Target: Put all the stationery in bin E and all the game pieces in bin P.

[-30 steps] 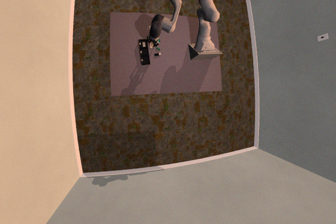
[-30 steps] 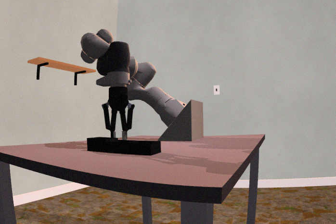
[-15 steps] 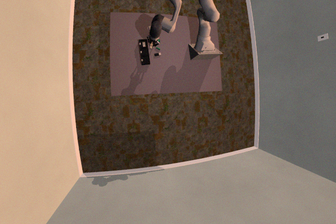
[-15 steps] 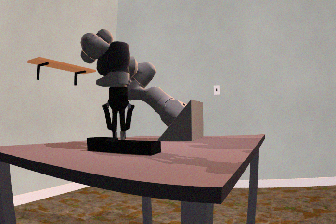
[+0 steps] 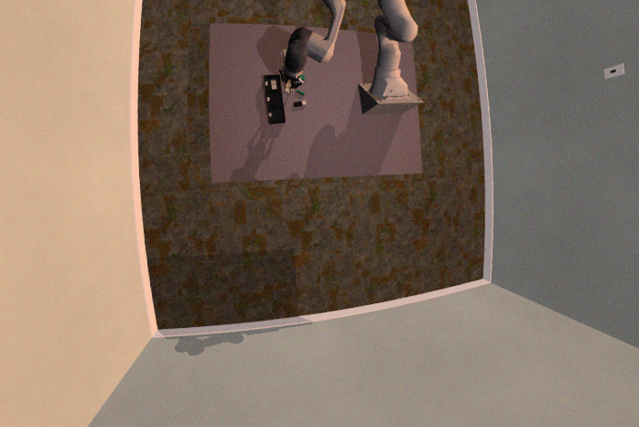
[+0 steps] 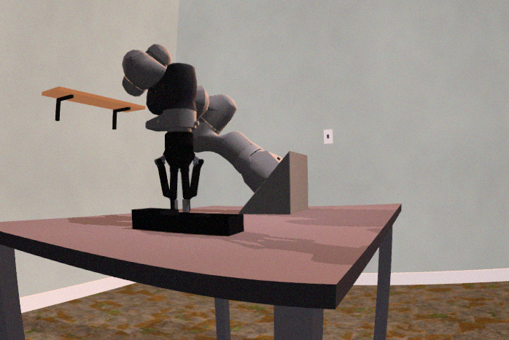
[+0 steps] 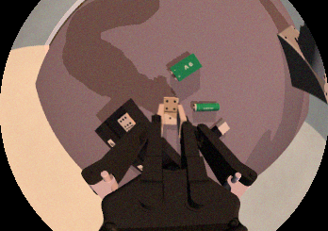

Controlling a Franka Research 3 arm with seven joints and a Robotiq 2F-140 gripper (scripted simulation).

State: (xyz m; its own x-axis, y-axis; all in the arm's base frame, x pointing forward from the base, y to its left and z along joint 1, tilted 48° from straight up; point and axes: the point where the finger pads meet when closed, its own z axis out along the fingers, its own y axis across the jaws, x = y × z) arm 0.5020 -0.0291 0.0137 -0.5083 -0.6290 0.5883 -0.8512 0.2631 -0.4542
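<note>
Right now my hand is 60 mm past the green cylinder, 30 mm above it and 20 mm to the right of it. From my hand the other things lie so: flat green block: 60 mm to the right, 50 mm behind, 30 mm below; black bin row: 80 mm ahead, 70 mm to the left, 10 mm below; white spotted piece: 30 mm below.
</note>
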